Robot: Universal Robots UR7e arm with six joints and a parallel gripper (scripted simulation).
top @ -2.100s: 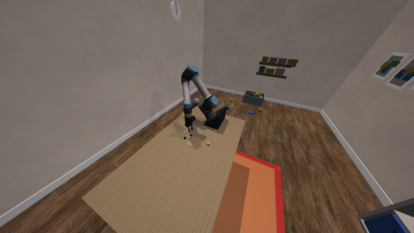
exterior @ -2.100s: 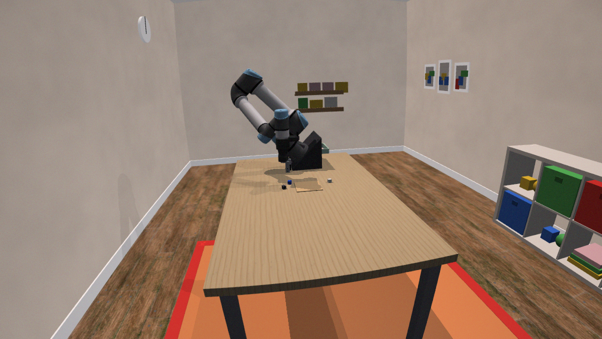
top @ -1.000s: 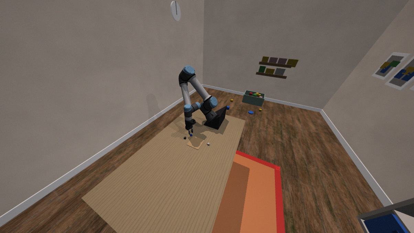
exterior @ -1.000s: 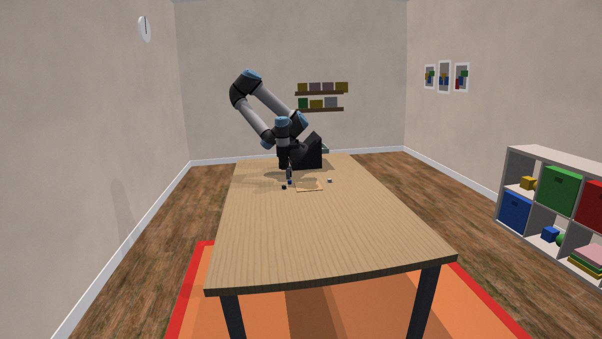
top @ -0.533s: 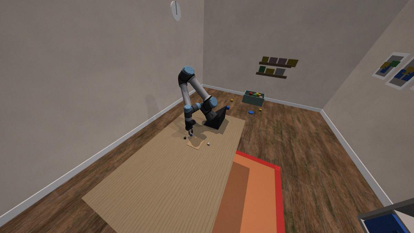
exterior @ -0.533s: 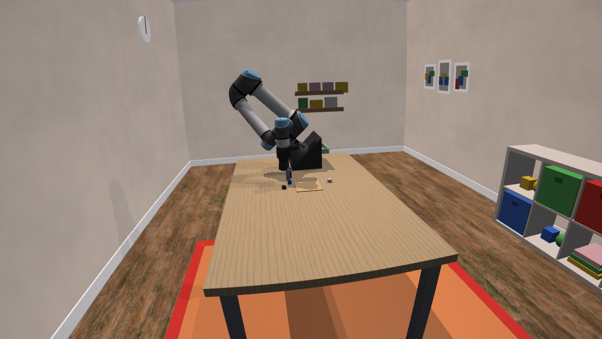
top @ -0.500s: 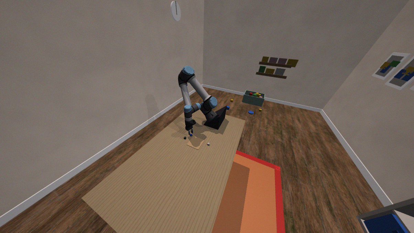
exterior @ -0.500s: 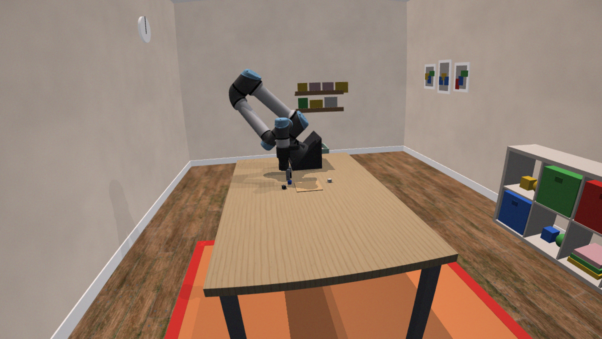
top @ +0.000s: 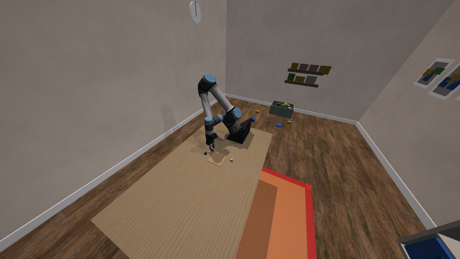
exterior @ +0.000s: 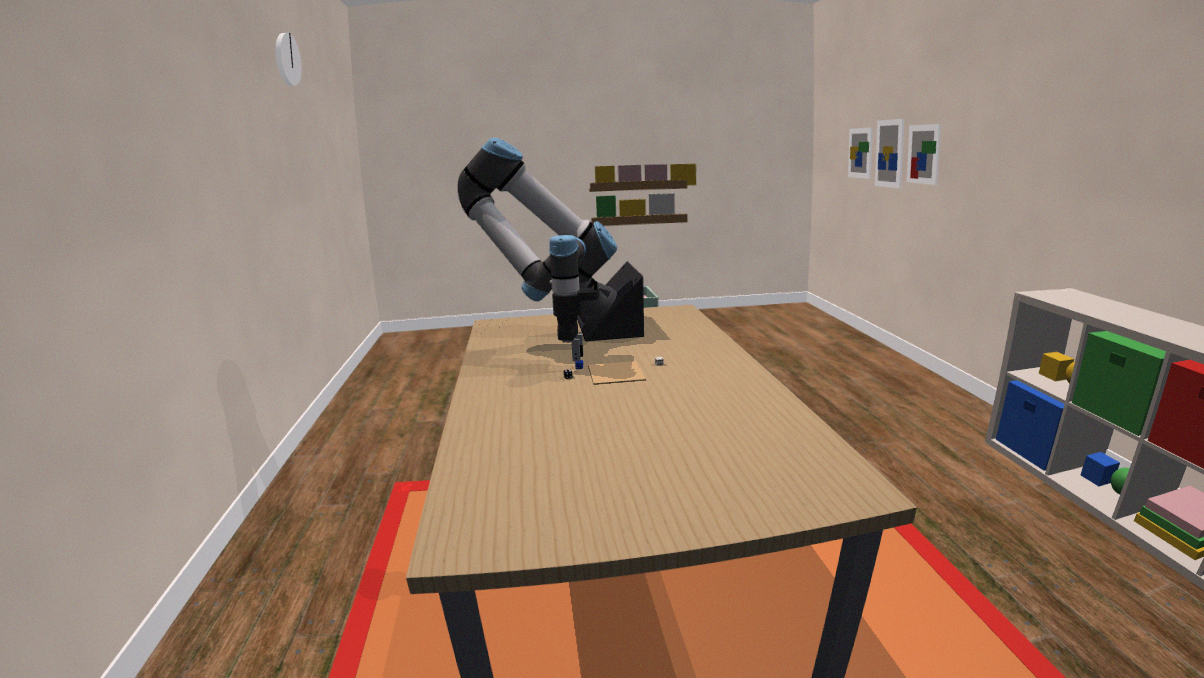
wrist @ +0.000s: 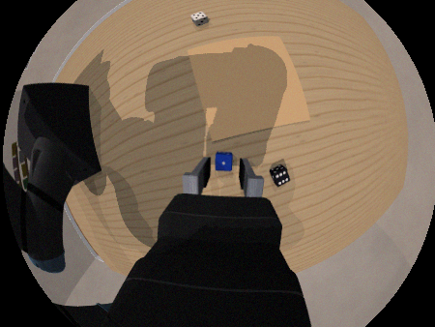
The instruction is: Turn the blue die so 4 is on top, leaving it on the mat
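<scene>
The blue die lies 4 cm below my hand. Round my hand: tan mat 10 cm to the left, 7 cm ahead, 4 cm below; white die 23 cm to the left, 4 cm below, 4 cm ahead; black die 6 cm ahead, 4 cm to the right, 4 cm below.
</scene>
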